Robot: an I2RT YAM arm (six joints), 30 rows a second.
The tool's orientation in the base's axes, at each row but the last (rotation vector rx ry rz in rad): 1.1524 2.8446 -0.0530; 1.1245 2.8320 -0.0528; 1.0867 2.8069 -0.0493; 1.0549 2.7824 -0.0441; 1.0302 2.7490 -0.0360; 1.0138 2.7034 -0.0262
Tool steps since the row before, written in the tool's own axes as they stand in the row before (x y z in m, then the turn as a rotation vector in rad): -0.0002 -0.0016 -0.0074 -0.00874 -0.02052 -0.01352; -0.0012 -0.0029 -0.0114 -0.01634 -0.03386 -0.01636; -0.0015 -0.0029 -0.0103 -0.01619 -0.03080 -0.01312; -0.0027 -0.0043 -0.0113 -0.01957 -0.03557 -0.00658; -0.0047 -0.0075 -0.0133 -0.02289 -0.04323 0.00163; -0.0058 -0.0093 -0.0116 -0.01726 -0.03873 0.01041
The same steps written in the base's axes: -0.0014 -0.0009 0.0074 -0.00875 -0.02000 0.01427; -0.0020 -0.0022 0.0115 -0.01262 -0.03470 0.01783; -0.0020 -0.0023 0.0104 -0.01031 -0.03259 0.01465; -0.0025 -0.0040 0.0115 -0.01003 -0.03895 0.00861; -0.0039 -0.0075 0.0136 -0.01109 -0.04766 0.00086; -0.0045 -0.0096 0.0120 -0.01024 -0.04155 -0.00867
